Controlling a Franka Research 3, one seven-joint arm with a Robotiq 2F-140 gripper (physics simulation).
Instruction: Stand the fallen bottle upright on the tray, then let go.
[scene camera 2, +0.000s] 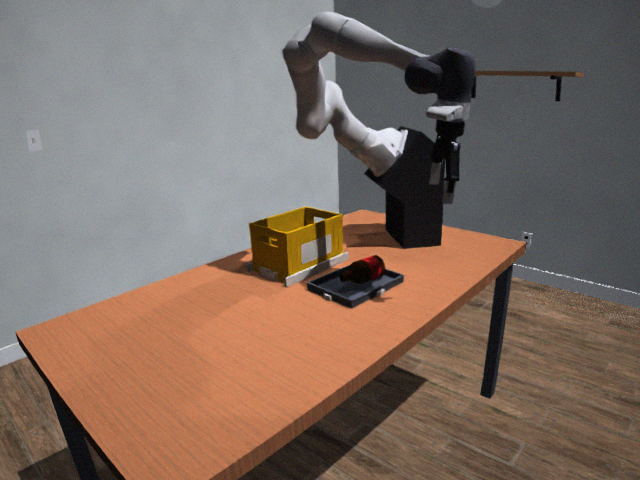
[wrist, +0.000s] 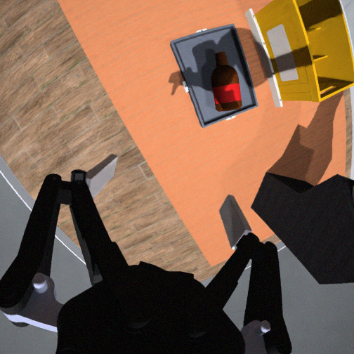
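Note:
A dark brown bottle with a red label (scene camera 2: 370, 269) (wrist: 227, 87) lies on its side in the tray. In the wrist view its neck points to the top of the frame, towards the tray's far short wall. The dark grey tray (scene camera 2: 329, 292) (wrist: 188, 70) lies flat on the table, with small light clips on its sides. My gripper (scene camera 2: 442, 187) (wrist: 171, 184) is open and empty. It hangs high above the table, well to the right of the bottle in the scene view, with its fingers pointing down.
A yellow crate (scene camera 2: 268, 253) (wrist: 295, 80) with inner dividers stands beside the tray, and a white strip (scene camera 2: 315, 269) (wrist: 267, 62) runs along its foot. The black robot base (scene camera 2: 414, 217) (wrist: 310, 225) stands at the table's back right. A wooden shelf (scene camera 2: 527, 73) is on the wall.

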